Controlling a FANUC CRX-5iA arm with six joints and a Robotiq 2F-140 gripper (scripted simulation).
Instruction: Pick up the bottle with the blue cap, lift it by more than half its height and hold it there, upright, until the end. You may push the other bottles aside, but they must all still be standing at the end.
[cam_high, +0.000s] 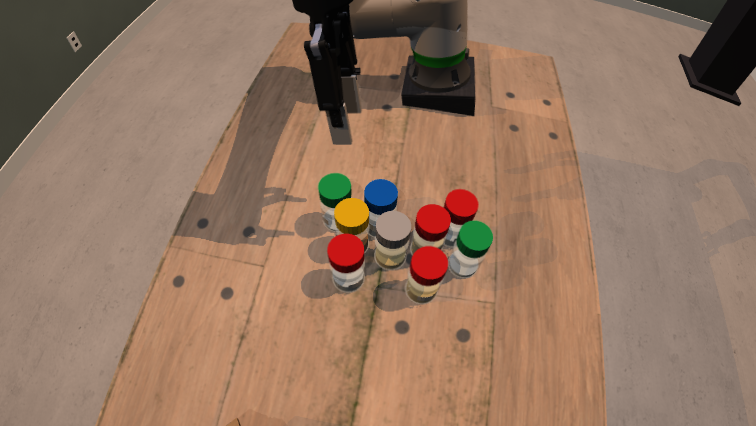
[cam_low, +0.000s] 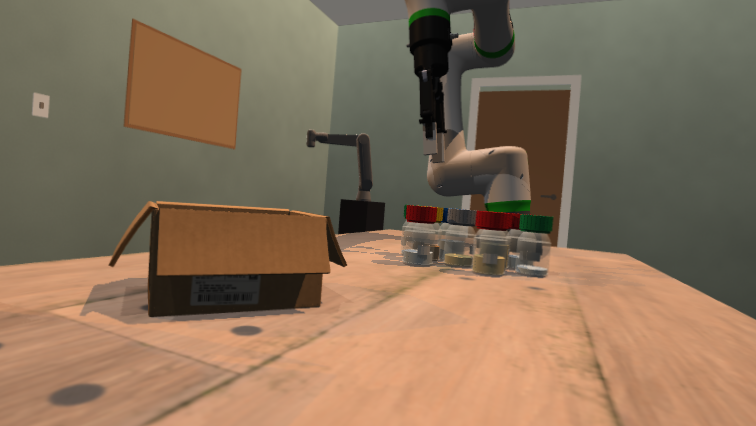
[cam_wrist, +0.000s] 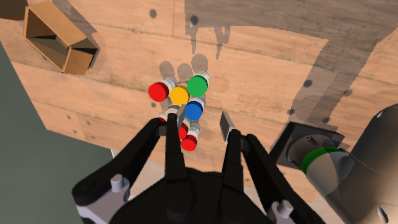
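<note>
The blue-capped bottle lies 30 mm ahead of my hand, 70 mm to the left of it and 190 mm below it. From my hand the other things lie so: grey-capped bottle (80 mm ahead, 100 mm to the left, 190 mm below); yellow-capped bottle (80 mm ahead, 40 mm to the left, 190 mm below).
</note>
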